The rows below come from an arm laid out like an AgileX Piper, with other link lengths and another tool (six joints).
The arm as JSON. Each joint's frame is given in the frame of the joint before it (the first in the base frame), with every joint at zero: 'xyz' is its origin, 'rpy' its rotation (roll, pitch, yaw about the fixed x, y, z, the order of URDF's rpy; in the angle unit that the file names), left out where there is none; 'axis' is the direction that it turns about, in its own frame. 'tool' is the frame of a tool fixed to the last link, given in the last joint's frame.
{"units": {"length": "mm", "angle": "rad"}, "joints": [
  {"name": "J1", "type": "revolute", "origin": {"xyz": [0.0, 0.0, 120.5], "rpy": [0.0, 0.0, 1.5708]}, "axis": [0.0, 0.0, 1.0]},
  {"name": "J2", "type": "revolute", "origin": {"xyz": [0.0, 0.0, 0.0], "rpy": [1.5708, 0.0, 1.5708]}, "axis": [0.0, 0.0, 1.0]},
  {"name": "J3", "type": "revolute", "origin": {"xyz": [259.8, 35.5, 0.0], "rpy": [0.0, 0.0, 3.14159]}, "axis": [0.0, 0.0, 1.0]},
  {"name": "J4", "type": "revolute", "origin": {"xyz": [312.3, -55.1, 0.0], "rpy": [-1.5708, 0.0, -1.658]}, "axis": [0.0, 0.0, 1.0]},
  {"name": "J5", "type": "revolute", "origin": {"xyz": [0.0, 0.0, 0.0], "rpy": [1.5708, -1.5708, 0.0]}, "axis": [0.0, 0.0, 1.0]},
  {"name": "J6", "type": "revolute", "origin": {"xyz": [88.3, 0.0, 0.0], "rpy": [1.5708, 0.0, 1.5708]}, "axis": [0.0, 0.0, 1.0]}
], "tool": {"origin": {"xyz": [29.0, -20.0, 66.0], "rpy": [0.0, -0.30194, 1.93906]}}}
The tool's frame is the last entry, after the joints.
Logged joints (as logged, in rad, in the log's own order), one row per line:
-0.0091, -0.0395, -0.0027, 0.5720, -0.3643, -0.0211
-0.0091, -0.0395, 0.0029, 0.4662, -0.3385, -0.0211
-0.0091, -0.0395, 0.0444, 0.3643, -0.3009, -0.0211
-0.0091, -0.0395, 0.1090, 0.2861, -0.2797, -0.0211
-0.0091, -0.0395, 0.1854, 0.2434, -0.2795, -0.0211
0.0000, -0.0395, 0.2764, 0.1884, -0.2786, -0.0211
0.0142, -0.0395, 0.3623, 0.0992, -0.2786, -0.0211
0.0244, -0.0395, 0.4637, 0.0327, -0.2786, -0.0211
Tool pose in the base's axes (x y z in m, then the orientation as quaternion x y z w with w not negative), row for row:
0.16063, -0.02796, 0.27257, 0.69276, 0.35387, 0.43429, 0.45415
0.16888, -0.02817, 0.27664, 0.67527, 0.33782, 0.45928, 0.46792
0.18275, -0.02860, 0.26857, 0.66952, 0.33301, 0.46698, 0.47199
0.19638, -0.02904, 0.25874, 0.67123, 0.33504, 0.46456, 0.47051
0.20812, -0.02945, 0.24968, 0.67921, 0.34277, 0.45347, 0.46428
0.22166, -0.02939, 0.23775, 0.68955, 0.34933, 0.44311, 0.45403
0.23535, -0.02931, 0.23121, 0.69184, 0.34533, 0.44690, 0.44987
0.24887, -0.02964, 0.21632, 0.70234, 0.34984, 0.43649, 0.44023
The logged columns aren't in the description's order. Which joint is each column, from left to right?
Columns, left to right: J4, J1, J2, J5, J3, J6.
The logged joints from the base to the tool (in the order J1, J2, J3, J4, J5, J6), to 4 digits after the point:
-0.0395, -0.0027, -0.3643, -0.0091, 0.5720, -0.0211
-0.0395, 0.0029, -0.3385, -0.0091, 0.4662, -0.0211
-0.0395, 0.0444, -0.3009, -0.0091, 0.3643, -0.0211
-0.0395, 0.1090, -0.2797, -0.0091, 0.2861, -0.0211
-0.0395, 0.1854, -0.2795, -0.0091, 0.2434, -0.0211
-0.0395, 0.2764, -0.2786, 0.0000, 0.1884, -0.0211
-0.0395, 0.3623, -0.2786, 0.0142, 0.0992, -0.0211
-0.0395, 0.4637, -0.2786, 0.0244, 0.0327, -0.0211

